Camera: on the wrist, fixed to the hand. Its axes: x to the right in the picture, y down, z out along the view.
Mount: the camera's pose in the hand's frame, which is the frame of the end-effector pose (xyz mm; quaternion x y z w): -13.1 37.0 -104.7 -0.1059 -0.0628 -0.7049 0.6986
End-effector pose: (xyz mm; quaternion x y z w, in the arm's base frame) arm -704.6 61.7 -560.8 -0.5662 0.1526 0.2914 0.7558
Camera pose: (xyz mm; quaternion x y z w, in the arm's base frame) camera -727.2 -33.7 -614.5 -0.5648 -0.3708 -0.2775 0.6830
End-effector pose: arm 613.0 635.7 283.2 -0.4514 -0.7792 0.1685 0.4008
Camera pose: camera 718.9 634.1 319.0 0.2020 -0.9055 -0.2190 0.3020
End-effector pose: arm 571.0 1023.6 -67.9 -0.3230 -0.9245 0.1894 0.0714
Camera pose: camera 629.0 1073.9 13.4 0.4303 -0.8980 0.0044 0.0911
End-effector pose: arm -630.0 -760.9 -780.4 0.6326 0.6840 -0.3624 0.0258
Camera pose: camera -550.4 -719.0 -714.0 0.0657 -0.9605 0.2386 0.1275
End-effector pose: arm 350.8 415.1 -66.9 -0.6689 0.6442 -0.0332 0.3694
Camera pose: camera 263.1 383.3 -5.2 -0.9626 -0.0412 -0.1734 0.2043
